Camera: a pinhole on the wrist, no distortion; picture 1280 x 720 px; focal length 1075.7 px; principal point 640.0 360.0 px. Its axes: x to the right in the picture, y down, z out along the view. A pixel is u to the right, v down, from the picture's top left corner.
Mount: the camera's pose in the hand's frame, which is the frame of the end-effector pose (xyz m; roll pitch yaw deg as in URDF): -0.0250 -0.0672 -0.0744 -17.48 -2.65 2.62
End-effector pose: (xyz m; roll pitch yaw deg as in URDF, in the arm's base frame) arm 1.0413 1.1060 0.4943 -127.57 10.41 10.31
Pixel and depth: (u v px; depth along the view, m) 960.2 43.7 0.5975
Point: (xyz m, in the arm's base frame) 1.0229 1.5805 0.1765
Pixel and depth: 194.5 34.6 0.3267
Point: 0.8081 1.3168 0.4248
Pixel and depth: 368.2 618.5 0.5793
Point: 0.7247 1.2506 0.0943
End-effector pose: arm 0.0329 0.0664 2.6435 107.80 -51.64 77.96
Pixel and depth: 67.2 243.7 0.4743
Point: 0.3697 -0.1147 2.3418
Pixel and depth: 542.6 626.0 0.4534
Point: 0.3613 -0.1173 2.6097
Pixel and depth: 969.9 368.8 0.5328
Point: 0.4928 0.0652 2.7051
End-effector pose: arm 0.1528 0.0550 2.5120 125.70 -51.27 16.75
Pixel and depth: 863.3 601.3 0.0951
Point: 0.1609 0.0591 2.4902
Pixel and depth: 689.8 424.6 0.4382
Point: 0.3203 -0.2342 2.4106
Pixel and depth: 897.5 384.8 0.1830
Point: 0.2280 -0.0037 2.4781
